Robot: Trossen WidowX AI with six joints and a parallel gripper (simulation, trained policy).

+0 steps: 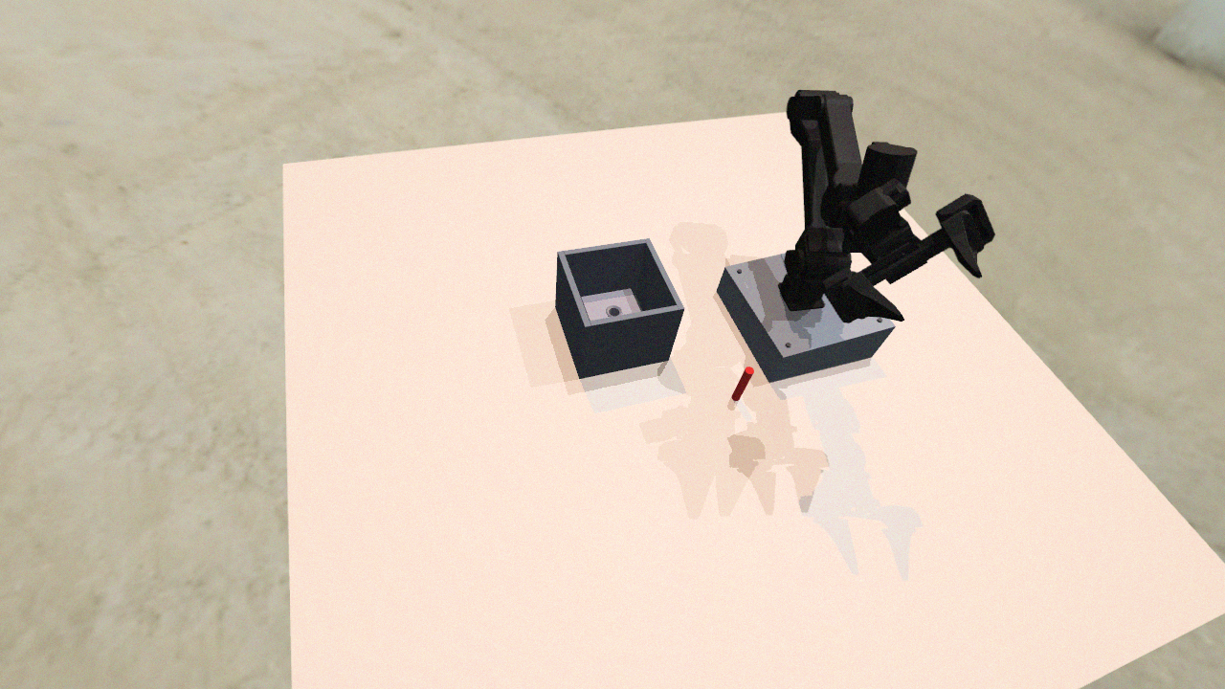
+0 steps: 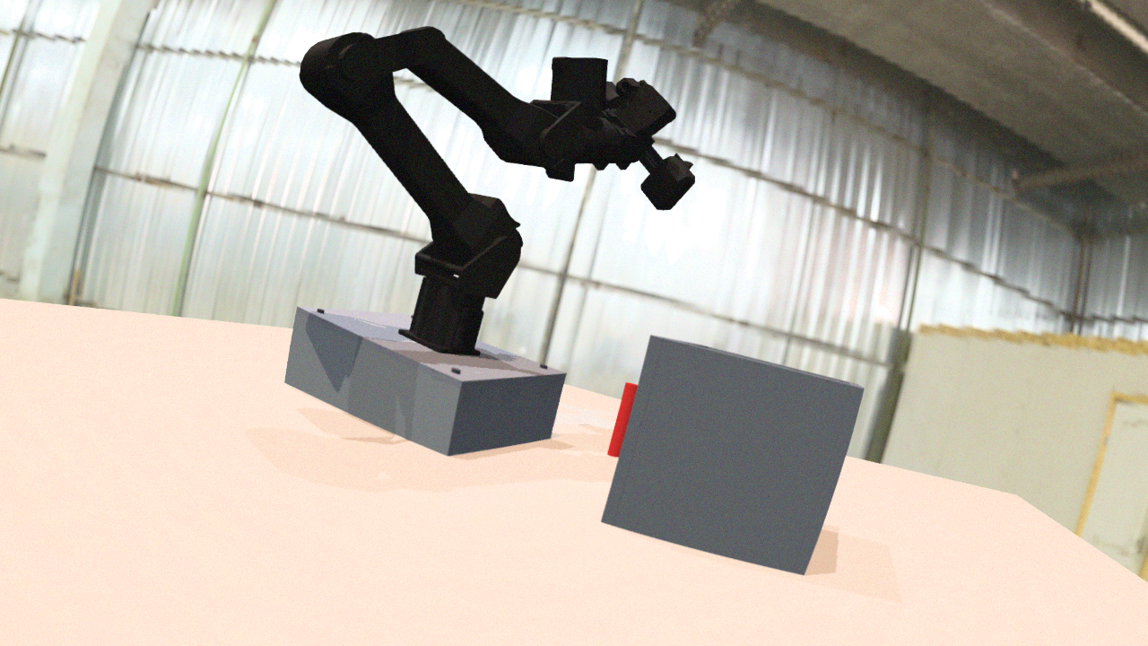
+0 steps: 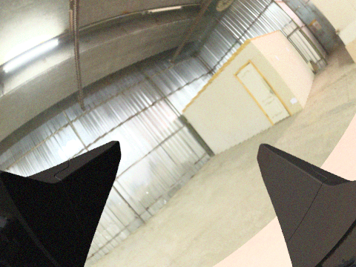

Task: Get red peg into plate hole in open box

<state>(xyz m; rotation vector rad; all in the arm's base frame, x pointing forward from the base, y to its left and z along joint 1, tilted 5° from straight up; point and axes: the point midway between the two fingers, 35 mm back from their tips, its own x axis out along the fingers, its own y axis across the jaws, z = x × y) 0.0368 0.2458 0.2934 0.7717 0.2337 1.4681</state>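
Right now my gripper tip is 8 cm short of the red peg, 12 cm to the left of it and 34 cm above it.
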